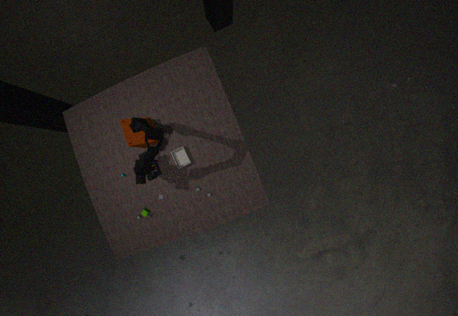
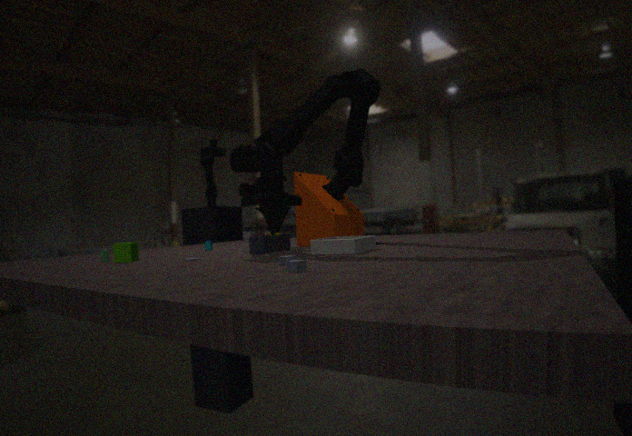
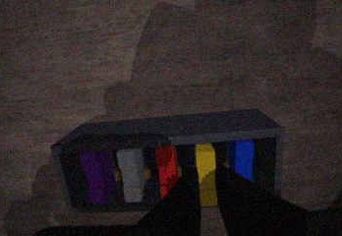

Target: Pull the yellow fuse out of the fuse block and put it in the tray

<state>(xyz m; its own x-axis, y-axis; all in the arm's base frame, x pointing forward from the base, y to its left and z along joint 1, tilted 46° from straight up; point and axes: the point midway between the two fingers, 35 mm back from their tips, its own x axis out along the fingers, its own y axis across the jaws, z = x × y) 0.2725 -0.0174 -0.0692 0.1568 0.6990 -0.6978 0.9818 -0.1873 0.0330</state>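
The white tray lies 5 cm ahead of my gripper tip, 20 cm to the left of it and 4 cm below it.
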